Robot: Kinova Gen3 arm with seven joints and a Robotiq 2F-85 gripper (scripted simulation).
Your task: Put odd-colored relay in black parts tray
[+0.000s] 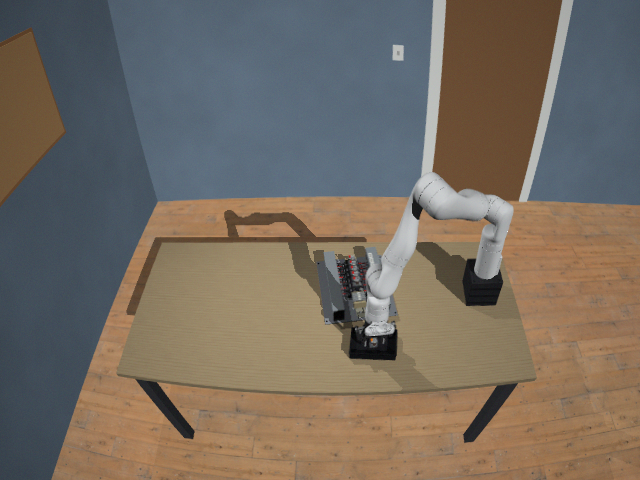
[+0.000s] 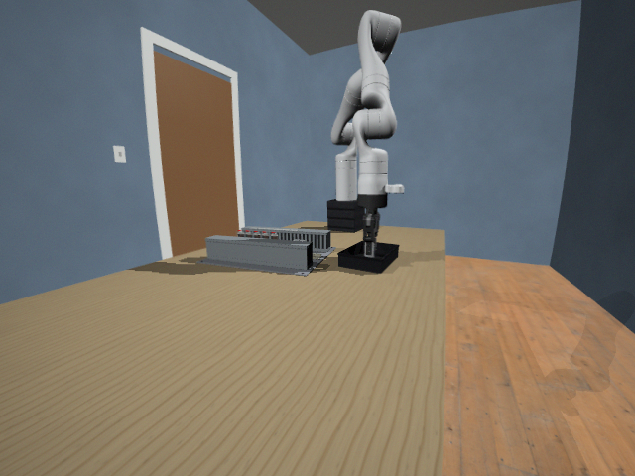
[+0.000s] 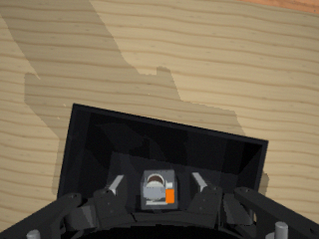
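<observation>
My gripper is now 1 cm above the clear relay. From my hand the other things lie so: grey panel 28 cm to the right, 4 cm ahead, 3 cm below; black parts tray 2 cm below.
</observation>
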